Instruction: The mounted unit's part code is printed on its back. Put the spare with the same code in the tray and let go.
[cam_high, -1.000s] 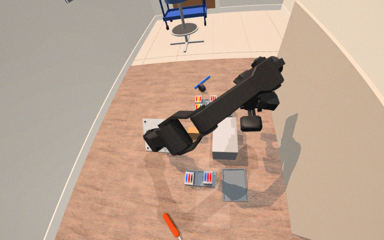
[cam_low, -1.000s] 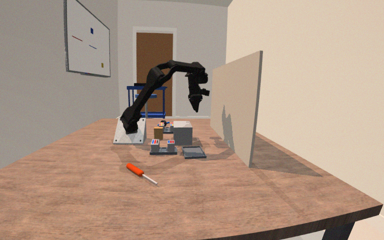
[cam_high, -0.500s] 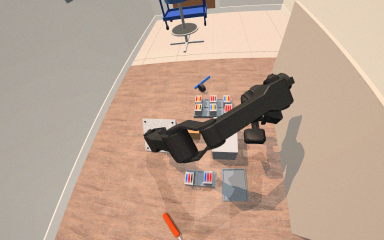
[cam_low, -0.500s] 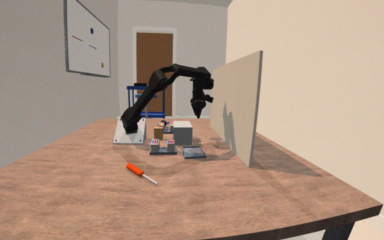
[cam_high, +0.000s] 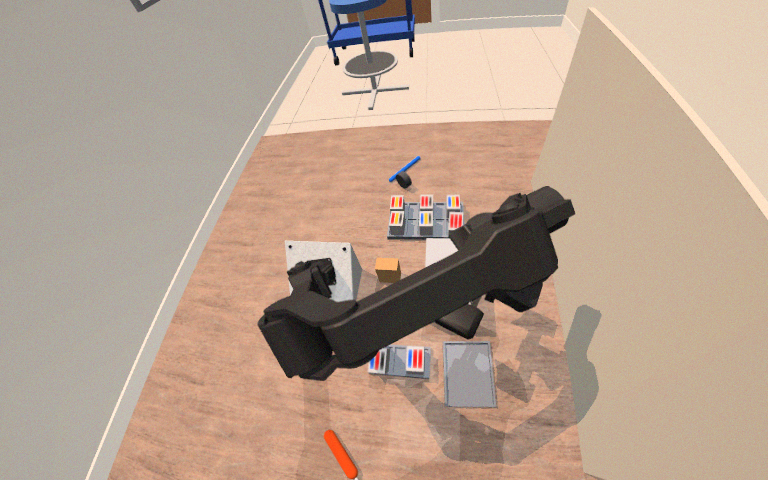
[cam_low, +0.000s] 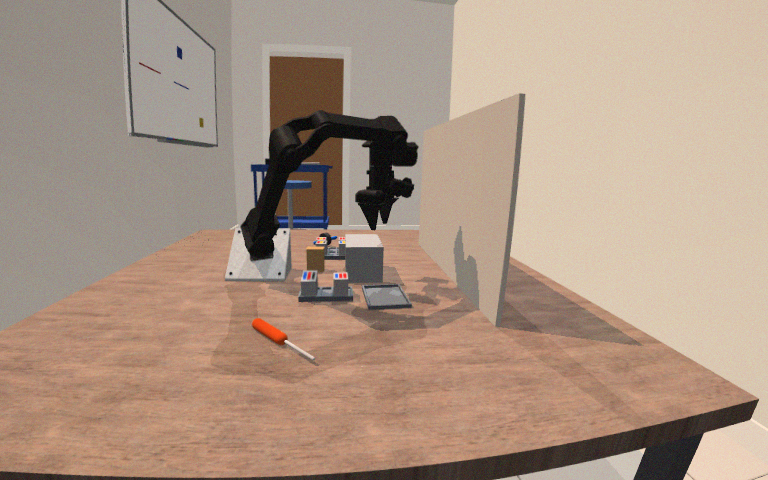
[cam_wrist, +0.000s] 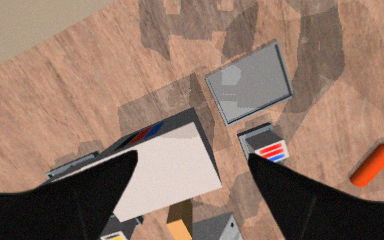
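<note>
Right now my gripper tip is 14 cm past the grey rack, 8 cm to the left of it and 15 cm above it. From my gripper tip the other things lie so: brown block: 17 cm behind, 12 cm to the left, 12 cm below; then grey tray: 1 cm behind, 11 cm to the right, 15 cm below; then mounted unit: 3 cm behind, 9 cm to the left, 10 cm below.
</note>
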